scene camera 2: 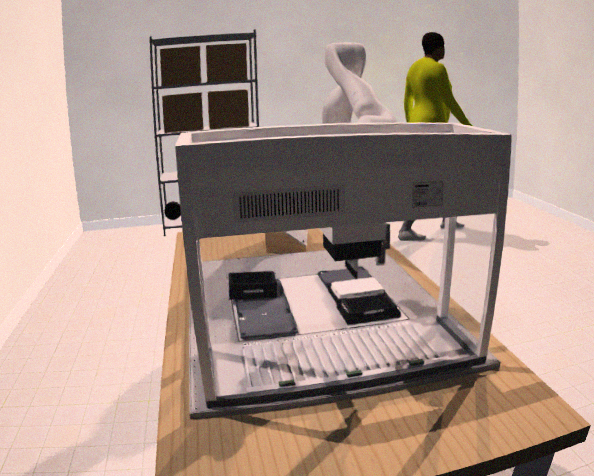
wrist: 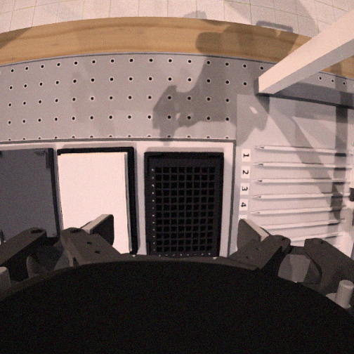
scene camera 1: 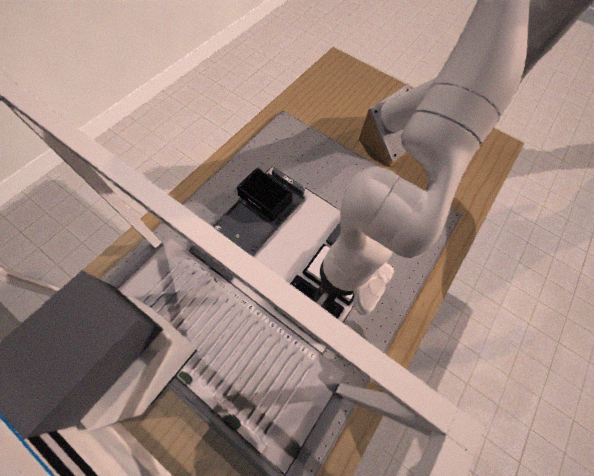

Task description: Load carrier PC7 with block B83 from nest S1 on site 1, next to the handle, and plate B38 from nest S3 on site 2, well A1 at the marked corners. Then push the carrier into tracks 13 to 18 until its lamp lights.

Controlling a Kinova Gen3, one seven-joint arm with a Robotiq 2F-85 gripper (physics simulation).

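Note:
Carrier PC7 [scene camera 1: 245, 225] [scene camera 2: 265, 320], dark grey, lies on the deck with its labelled handle [scene camera 1: 287, 180] at the far end. A tall black block [scene camera 1: 265, 192] [scene camera 2: 252, 285], B83 by its place, stands upright on site 1 beside the handle; its seating cannot be judged closely. The black plate [scene camera 1: 304, 287] [scene camera 2: 370, 312] [wrist: 185, 205] in the nest nearest the tracks, B38 by its place, lies flat; no name is readable. My gripper [wrist: 175, 231] is wide open and empty above that plate, its fingers spread to both sides. The beam and instrument head partly hide it in the scene views.
A white-topped plate [scene camera 2: 357, 287] [wrist: 92, 195] lies beside the black plate, then a dark grey nest [wrist: 25, 195]. Ridged tracks [scene camera 1: 240, 335] [scene camera 2: 325, 352] [wrist: 300, 165] run under the instrument's beam [scene camera 1: 300, 295]. A white post [wrist: 300, 62] rises near the tracks. The instrument head [scene camera 2: 352, 247] hangs above the plates.

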